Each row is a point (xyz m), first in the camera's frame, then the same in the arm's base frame.
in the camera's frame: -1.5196 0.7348 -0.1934
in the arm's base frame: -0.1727 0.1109 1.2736
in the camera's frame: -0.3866 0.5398 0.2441
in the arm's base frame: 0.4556 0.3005 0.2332
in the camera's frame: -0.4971 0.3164 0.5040
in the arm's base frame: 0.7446 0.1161 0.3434
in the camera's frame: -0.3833 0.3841 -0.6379
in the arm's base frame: -0.3500 -0.0304 0.0245
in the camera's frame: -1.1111 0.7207 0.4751
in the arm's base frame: 0.5291 0.3393 1.0105
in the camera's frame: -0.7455 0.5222 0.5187
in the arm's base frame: 0.6722 0.2519 0.6273
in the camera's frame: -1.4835 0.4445 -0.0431
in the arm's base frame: 0.0488 -0.1231 1.2078
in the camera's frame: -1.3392 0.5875 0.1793
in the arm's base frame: 0.2466 0.0946 1.1431
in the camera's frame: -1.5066 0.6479 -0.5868
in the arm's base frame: -0.5261 -0.0503 1.1658
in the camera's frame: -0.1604 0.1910 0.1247
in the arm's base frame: 0.4603 0.0021 -0.0798
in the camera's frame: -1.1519 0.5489 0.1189
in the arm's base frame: 0.2249 0.0922 0.9437
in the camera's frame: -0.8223 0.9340 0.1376
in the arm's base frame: 0.1935 0.5424 0.7122
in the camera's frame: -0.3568 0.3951 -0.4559
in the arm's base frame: -0.1747 0.0247 0.0371
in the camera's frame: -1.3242 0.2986 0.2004
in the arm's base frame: 0.3410 -0.1704 1.0725
